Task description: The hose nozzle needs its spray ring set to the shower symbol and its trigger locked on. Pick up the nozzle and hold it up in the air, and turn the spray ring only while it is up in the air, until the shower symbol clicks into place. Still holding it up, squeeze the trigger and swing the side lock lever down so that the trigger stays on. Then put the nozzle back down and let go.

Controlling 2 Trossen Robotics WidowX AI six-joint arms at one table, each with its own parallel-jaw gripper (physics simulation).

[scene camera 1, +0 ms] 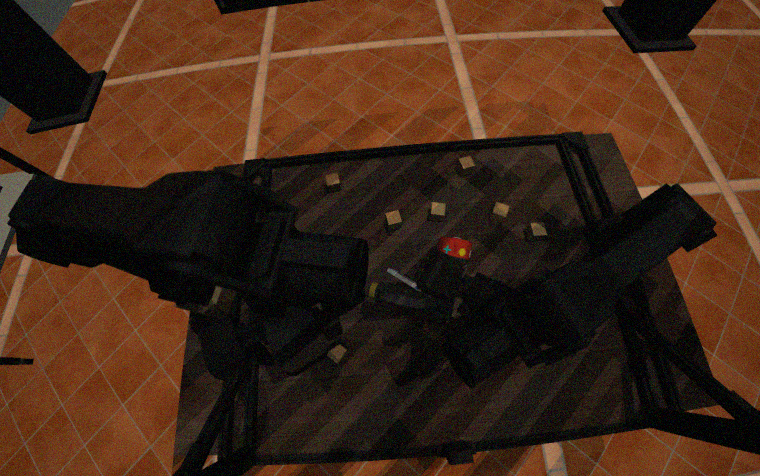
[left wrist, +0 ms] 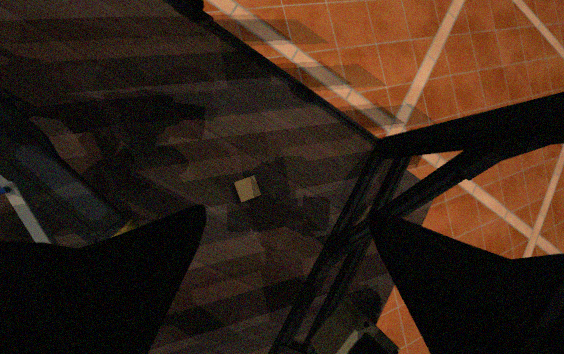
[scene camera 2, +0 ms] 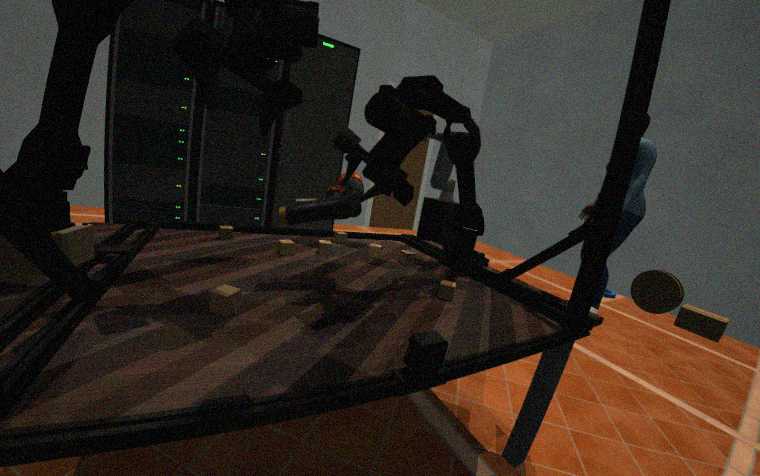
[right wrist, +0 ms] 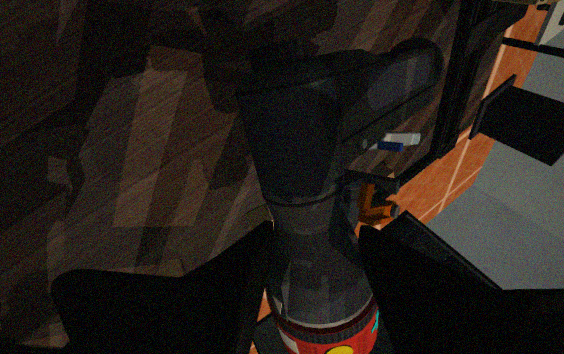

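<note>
The dark hose nozzle is up in the air above the table, its yellow-tipped handle toward picture left in both scene views. My right gripper is shut on its neck, behind the red spray ring, which bears a yellow and a cyan symbol. A pale bar, apparently the trigger, stands off the handle, with a blue piece beside it. An orange part shows near the neck. My left gripper is open and empty, left of the handle in scene camera 1.
Several small wooden blocks lie scattered on the table below. Black frame rails run along its edges. A black post rises at the right in scene camera 2.
</note>
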